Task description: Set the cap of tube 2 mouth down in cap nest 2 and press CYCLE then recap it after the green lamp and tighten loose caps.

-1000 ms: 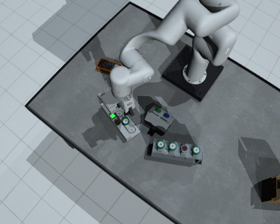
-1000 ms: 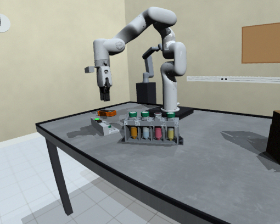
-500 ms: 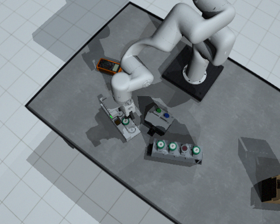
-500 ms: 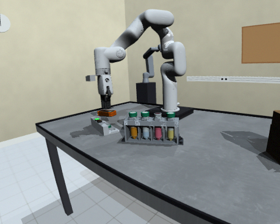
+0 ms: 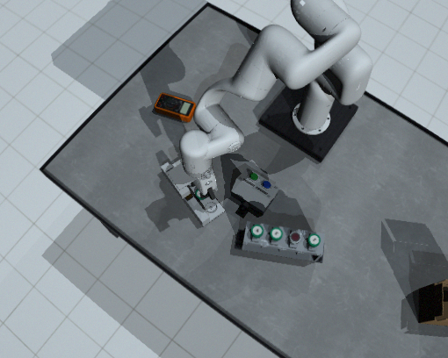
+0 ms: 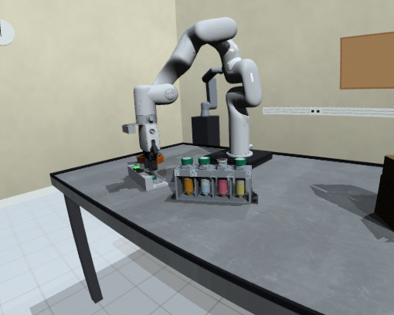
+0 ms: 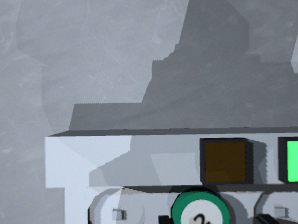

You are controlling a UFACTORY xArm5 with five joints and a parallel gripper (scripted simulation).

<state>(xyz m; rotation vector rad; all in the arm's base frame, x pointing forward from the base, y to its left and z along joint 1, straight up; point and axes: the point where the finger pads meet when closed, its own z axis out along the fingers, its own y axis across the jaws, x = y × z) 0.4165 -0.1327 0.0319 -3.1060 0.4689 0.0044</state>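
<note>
My hand is 20 mm past the tube 2's threaded neck, 310 mm to the right of it and 50 mm below it. Round my hand: key housing: 100 mm behind, 130 mm to the left, 10 mm below; green key: 120 mm behind, 110 mm to the left; blue key: 120 mm behind, 150 mm to the left.
</note>
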